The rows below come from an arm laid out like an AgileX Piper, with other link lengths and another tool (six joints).
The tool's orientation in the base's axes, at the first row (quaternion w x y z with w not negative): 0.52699, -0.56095, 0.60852, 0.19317
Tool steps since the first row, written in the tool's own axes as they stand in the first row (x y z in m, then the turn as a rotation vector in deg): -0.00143, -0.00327, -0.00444, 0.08, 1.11, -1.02; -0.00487, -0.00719, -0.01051, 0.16, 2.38, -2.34; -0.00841, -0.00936, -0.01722, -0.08, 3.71, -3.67; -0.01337, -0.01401, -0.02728, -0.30, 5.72, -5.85; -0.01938, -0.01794, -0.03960, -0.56, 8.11, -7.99; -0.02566, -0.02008, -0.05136, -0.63, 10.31, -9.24; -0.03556, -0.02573, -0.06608, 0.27, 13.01, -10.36; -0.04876, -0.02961, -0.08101, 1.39, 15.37, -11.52; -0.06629, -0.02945, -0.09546, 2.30, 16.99, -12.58; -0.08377, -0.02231, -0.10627, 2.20, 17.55, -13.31; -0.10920, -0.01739, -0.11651, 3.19, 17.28, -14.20; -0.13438, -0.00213, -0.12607, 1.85, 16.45, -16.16
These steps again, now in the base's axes. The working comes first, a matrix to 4 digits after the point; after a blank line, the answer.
The tool's axes in the first row as the columns of a matrix, in the base's axes (used below as rounded here):
0.1848, -0.8863, 0.4247
-0.4791, 0.2960, 0.8263
-0.8581, -0.3561, -0.3699

0.00075, -0.00395, 0.00403, -1.40, -0.55, -0.09; 0.00101, -0.00848, 0.01063, -3.07, -1.31, -0.12; -0.00057, -0.01297, 0.01692, -4.86, -1.90, 0.11; -0.00164, -0.02028, 0.02655, -7.61, -3.00, 0.38; -0.00450, -0.02875, 0.03767, -10.68, -3.93, 0.55; -0.00876, -0.03609, 0.04817, -13.18, -4.28, 0.29; -0.01183, -0.04518, 0.06412, -15.88, -4.84, -1.03; -0.01717, -0.05234, 0.08235, -18.26, -5.64, -2.40; -0.02669, -0.05584, 0.10268, -19.98, -6.47, -3.37; -0.04084, -0.05428, 0.11914, -20.80, -6.86, -3.21; -0.05425, -0.04910, 0.14299, -20.76, -8.15, -3.64; -0.07649, -0.04042, 0.16270, -21.10, -9.37, -1.47
